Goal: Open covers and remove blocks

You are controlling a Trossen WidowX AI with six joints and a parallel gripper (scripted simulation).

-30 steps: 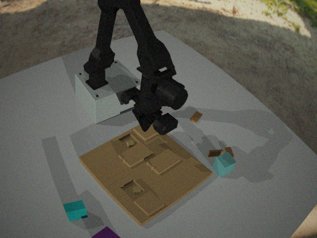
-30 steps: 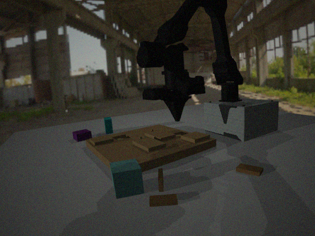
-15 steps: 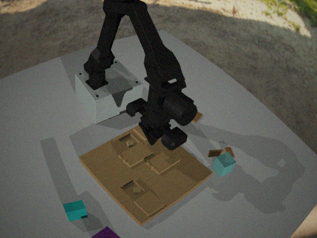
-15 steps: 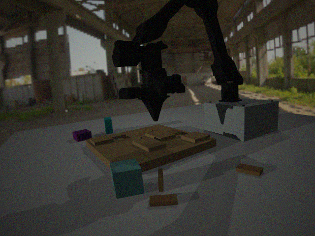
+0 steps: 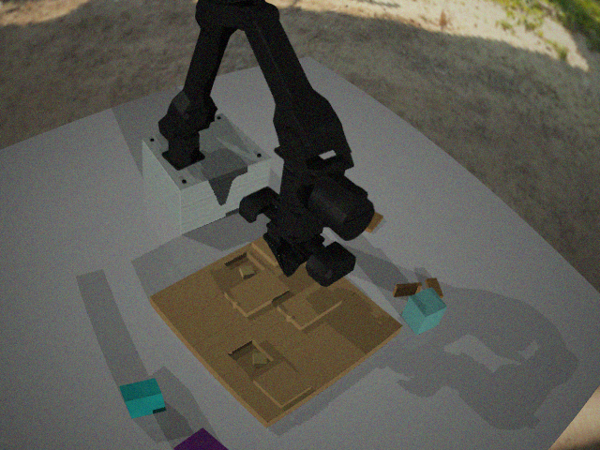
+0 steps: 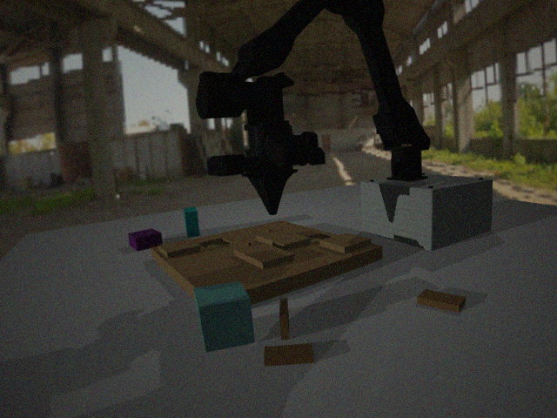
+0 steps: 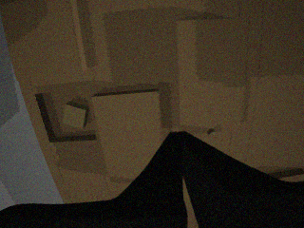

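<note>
My gripper tip is now 2 cm short of the tan puzzle board, 3 cm to the left of it and 6 cm above it. The rest, counted from my gripper tip: teal block (3 cm ahead, 31 cm to the right, 5 cm below); then brown slab (6 cm behind, 28 cm to the left, 8 cm below); then teal cube (17 cm ahead, 17 cm to the left, 6 cm below).
</note>
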